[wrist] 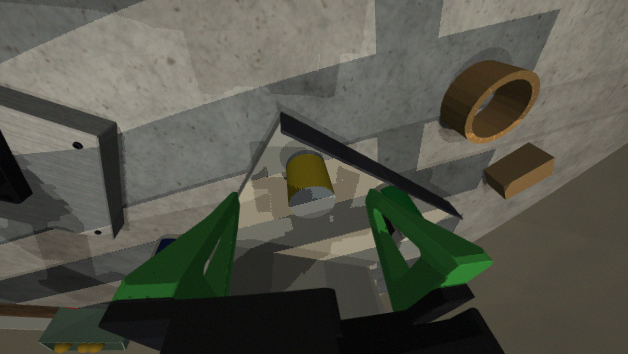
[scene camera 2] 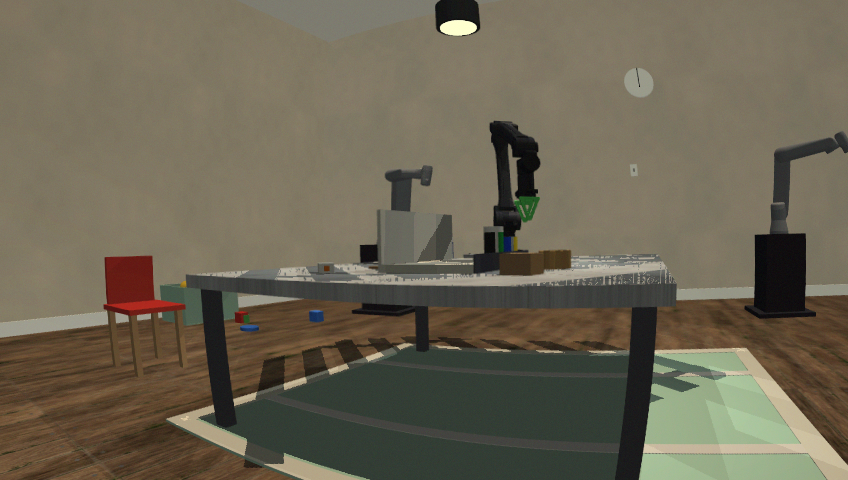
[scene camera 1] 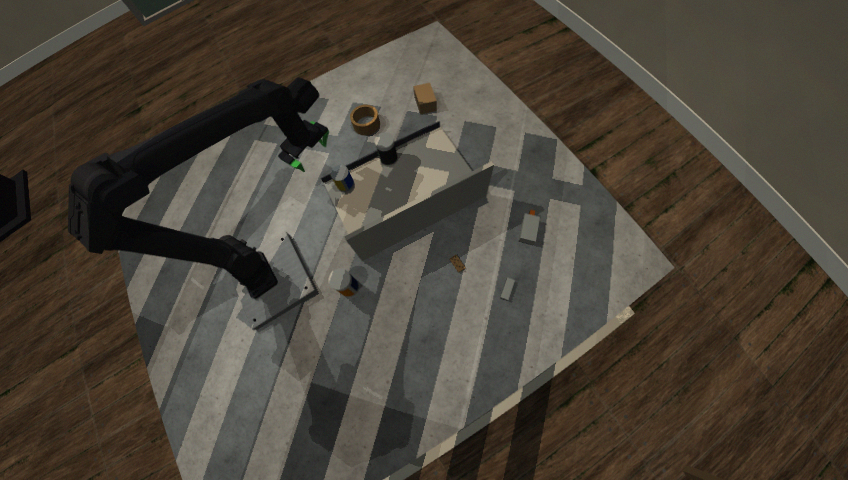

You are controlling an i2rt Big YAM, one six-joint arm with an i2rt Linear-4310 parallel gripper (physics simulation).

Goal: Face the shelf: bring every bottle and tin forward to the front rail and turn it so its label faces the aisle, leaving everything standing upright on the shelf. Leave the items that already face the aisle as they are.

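Places are measured from the arm's base along level axes (x ahead, y left, z up), in millimetres.
Pixels of known places: gripper, fingertip midpoint: [wrist: 306,196] [scene camera 2: 527,221] [scene camera 1: 313,158]; arm's base, link origin: [scene camera 1: 258,275].
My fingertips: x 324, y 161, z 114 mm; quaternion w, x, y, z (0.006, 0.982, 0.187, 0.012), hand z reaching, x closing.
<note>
For each thing: its top centre in the pictures, then the offset to it from my fingertips.
- blue-and-yellow tin, top centre: [wrist: 312,203] [scene camera 1: 339,172] [scene camera 2: 508,236] dy -55, dx +41, dz -50 mm
- black-and-green tin with a grey top, top centre: [wrist: 415,242] [scene camera 2: 493,226] [scene camera 1: 384,140] dy -58, dx +203, dz -21 mm
- white-lidded blue-and-orange bottle, top centre: [scene camera 1: 339,278] dy -340, dx -117, dz -44 mm
- wooden ring, top centre: [wrist: 501,111] [scene camera 2: 554,250] [scene camera 1: 363,115] dy +129, dx +223, dz -93 mm
- brown box, top centre: [scene camera 2: 521,253] [wrist: 528,180] [scene camera 1: 424,93] dy +82, dx +443, dz -93 mm
- grey box, top centre: [scene camera 2: 325,263] [scene camera 1: 530,224] dy -498, dx +416, dz -115 mm
The shelf [scene camera 1: 443,142] has a dark front rail [scene camera 1: 416,133] [wrist: 370,165] and a tall back panel [scene camera 1: 422,211] [scene camera 2: 410,237]. A blue-and-yellow tin [scene camera 1: 343,179] [scene camera 2: 509,243] [wrist: 308,172] stands upright near the rail's left end, its yellow side towards the wrist camera. A black-and-green tin with a grey top [scene camera 1: 387,152] [scene camera 2: 491,240] stands upright at the rail's middle; in the wrist view the right finger mostly hides it. A white-lidded blue-and-orange bottle [scene camera 1: 345,282] stands on the table, off the shelf. My gripper [scene camera 1: 314,155] [scene camera 2: 526,218] [wrist: 306,196] is open and empty, above and in front of the blue-and-yellow tin.
A wooden ring [scene camera 1: 355,126] [wrist: 455,102] and a brown box [scene camera 1: 425,98] [scene camera 2: 521,263] [wrist: 520,170] lie in front of the rail. The arm's metal base plate [scene camera 1: 297,300] [wrist: 75,185] is left of the shelf. A grey box [scene camera 1: 529,227] and small pieces lie behind the back panel.
</note>
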